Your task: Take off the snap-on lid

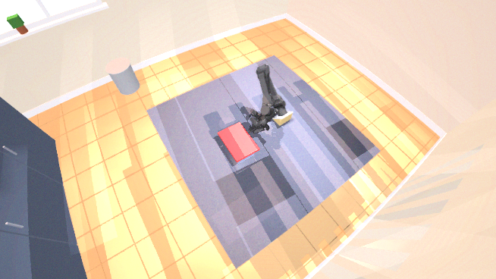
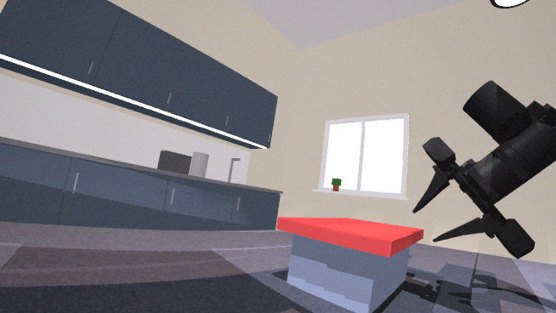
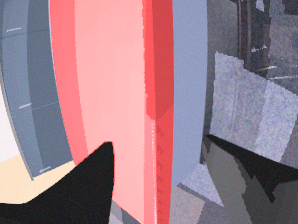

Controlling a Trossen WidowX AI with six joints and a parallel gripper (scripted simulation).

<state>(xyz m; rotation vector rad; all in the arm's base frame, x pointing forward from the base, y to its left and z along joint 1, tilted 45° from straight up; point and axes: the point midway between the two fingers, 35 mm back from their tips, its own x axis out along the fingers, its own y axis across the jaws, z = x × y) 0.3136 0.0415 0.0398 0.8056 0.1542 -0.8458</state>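
Now: gripper tip 10 cm short of the lid, 2 cm to the left of it and 2 cm above it. Round my gripper tip: storage box 10 cm ahead, 2 cm to the right, 7 cm below.
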